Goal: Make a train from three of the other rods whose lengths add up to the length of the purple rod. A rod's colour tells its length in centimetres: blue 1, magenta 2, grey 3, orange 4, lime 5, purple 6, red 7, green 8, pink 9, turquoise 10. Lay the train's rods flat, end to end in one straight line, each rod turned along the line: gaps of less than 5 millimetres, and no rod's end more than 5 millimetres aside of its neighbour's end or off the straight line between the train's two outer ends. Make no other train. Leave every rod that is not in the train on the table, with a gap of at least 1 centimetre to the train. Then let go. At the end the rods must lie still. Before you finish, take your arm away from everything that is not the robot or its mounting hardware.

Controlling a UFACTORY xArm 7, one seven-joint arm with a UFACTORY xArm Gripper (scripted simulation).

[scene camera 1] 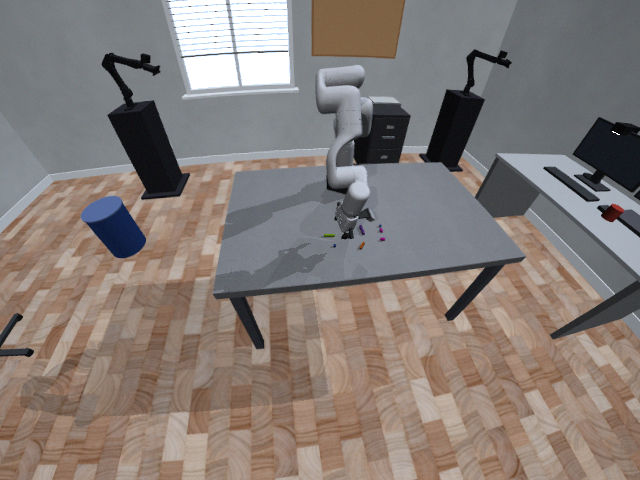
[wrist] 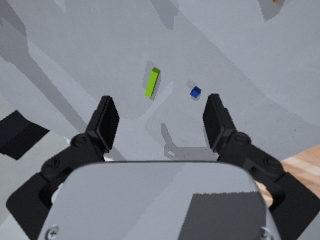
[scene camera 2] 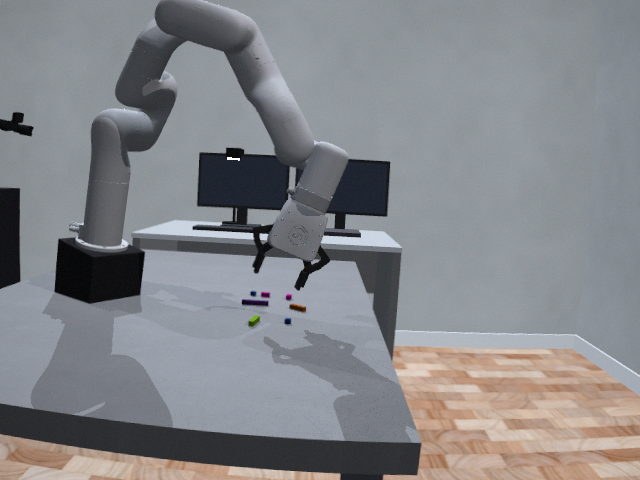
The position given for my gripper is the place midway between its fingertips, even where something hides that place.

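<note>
My gripper (scene camera 2: 276, 280) (wrist: 160, 106): visible.
</note>
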